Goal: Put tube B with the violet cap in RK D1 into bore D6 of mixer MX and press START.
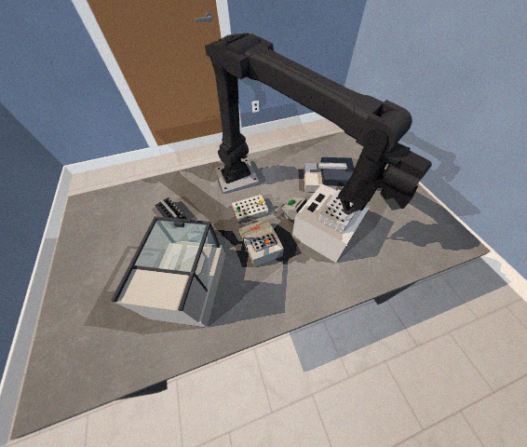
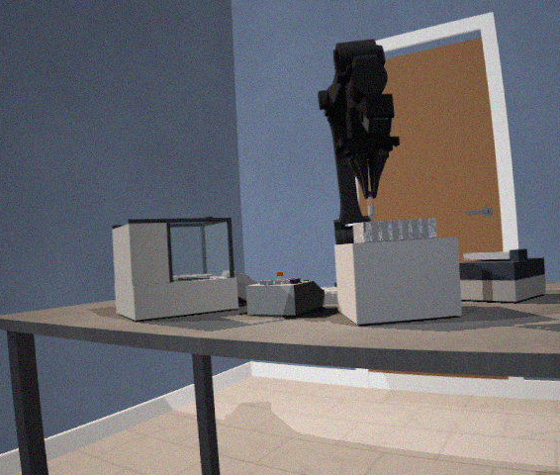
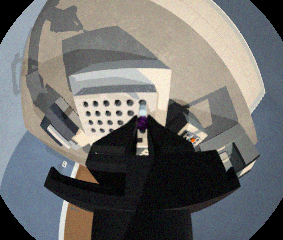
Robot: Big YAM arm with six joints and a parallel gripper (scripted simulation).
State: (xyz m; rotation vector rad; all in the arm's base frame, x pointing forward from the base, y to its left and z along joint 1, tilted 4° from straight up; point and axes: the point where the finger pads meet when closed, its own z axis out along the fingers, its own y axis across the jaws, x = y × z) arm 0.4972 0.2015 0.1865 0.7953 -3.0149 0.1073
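The tube B lies 20 mm below my hand. Also, from my hand: green start key 200 mm behind, 150 mm below, 60 mm to the right; then shaking block 70 mm below, 50 mm behind, 30 mm to the left; then dry block DB 230 mm to the right, 190 mm below, 110 mm behind.
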